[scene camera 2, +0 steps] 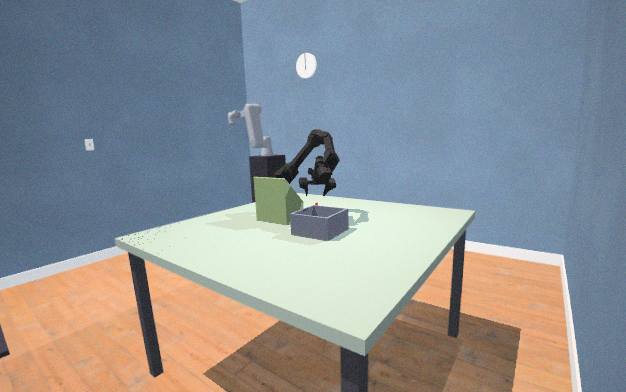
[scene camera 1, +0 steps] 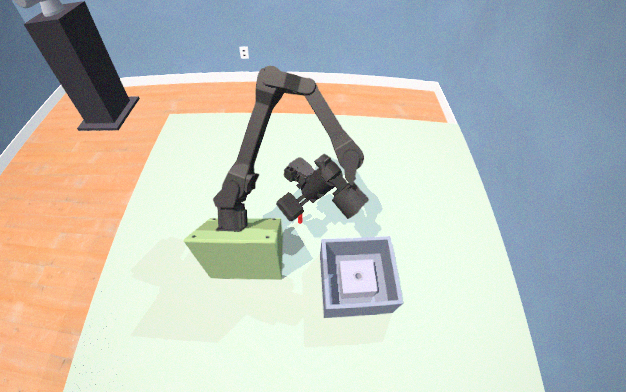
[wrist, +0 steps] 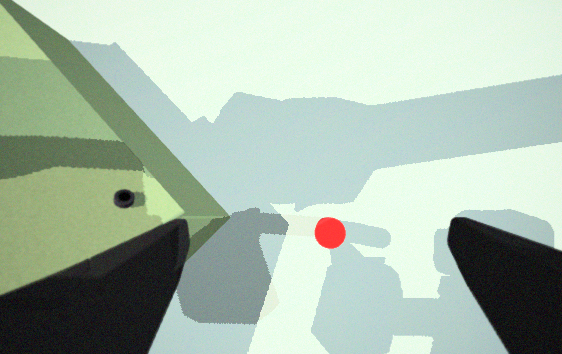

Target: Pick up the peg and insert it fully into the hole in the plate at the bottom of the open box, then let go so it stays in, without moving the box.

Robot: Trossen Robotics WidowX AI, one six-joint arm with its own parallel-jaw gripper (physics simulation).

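Frame: origin at the arm's base, x ahead, y left, z up, level; millimetres.
Seen in the pictures: gripper, fingertip midpoint: (scene camera 2: 315, 195) (scene camera 1: 297, 200) (wrist: 316, 230); arm's base at its link origin: (scene camera 2: 277, 189) (scene camera 1: 232, 227).
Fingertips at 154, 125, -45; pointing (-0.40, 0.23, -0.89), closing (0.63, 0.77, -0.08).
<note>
Offsets run from my fingertips to a thing's middle, as dx, dy, dz. "*": to the spot under its first point. Level surfaces: height alone.
The red peg {+6, +3, -78} (scene camera 1: 300, 218) (scene camera 2: 316, 204) (wrist: 330, 233) stands upright on the table; in the wrist view its round top shows end-on, between the two fingers and slightly right of their middle line. My gripper (scene camera 2: 317, 194) (wrist: 316, 230) is open and empty, pointing down above the peg, with the fingertips higher than its top. In scene camera 1 the fingertips are hidden by the gripper body. The grey open box {+175, -189, -69} (scene camera 1: 396, 270) (scene camera 2: 310, 226) stands apart from the peg. The pale plate {+175, -189, -84} (scene camera 1: 350, 285) lies on its bottom, with a round hole {* +178, -181, -78} (scene camera 1: 358, 275) near the plate's middle.
The green block (scene camera 1: 245, 260) (scene camera 2: 270, 200) (wrist: 70, 200) under the arm's base stands left of the peg and close to the left finger in the wrist view. The box walls rise around the plate. The table {dz -118} (scene camera 1: 440, 340) (scene camera 2: 300, 280) carries the arm's shadows.
</note>
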